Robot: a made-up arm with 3 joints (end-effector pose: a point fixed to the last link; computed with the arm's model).
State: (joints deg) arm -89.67 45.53 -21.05
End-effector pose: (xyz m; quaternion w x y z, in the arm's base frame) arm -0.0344 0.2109 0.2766 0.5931 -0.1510 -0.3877 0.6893
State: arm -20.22 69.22 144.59
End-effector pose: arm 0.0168 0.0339 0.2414 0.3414 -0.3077 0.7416 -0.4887
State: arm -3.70 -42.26 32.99
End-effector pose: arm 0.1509 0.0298 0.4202 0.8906 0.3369 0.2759 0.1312
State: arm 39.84 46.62 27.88
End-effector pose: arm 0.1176 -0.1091 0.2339 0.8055 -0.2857 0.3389 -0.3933
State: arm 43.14 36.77 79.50
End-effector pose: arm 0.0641 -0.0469 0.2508 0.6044 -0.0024 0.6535 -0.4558
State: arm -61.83 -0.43 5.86
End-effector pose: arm 0.0506 0.1874 0.3499 0.8567 -0.0230 0.0458 0.5133
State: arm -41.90 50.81 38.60
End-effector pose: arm 0.1210 0.0804 0.2244 0.8469 -0.4849 0.1340 0.1724
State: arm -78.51 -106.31 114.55
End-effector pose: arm 0.1599 0.0068 0.4639 0.1750 -0.0158 -0.6644 -0.7264
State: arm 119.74 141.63 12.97
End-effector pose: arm -0.2615 -0.0587 0.2581 0.0716 -0.4390 0.8303 -0.3359
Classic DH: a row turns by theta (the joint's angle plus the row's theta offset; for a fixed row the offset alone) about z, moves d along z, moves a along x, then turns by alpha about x. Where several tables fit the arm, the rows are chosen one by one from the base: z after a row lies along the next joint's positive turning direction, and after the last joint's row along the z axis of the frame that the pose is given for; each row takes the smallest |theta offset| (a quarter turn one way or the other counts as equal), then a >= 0, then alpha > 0; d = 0 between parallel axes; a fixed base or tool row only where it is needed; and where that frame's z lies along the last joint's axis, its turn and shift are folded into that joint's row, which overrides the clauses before.
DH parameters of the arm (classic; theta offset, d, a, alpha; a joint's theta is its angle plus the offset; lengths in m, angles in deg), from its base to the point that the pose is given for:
base (fixed): 0 0 0 180
joint 1: 90 -0.3416 0.0914 -90
joint 2: 90 -0.1209 0.0712 -90
joint 3: 90 0.1353 0.0744 90
tool (fixed): 0 -0.0566 0 0

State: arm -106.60 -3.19 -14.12
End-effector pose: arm -0.0991 0.1863 0.3835 0.5956 0.1150 -0.0513 0.7933
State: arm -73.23 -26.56 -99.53
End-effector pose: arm 0.0850 0.1461 0.5398 0.6092 0.5622 -0.5079 0.2342
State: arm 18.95 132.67 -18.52
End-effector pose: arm 0.1484 -0.2126 0.2142 0.4150 -0.9023 0.0851 0.0802
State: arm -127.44 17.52 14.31
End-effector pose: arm -0.1382 0.1196 0.2989 0.4512 -0.1773 -0.0810 0.8709
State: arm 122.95 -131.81 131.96
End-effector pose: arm -0.2018 0.0962 0.4066 0.8120 0.5051 -0.1484 0.2522
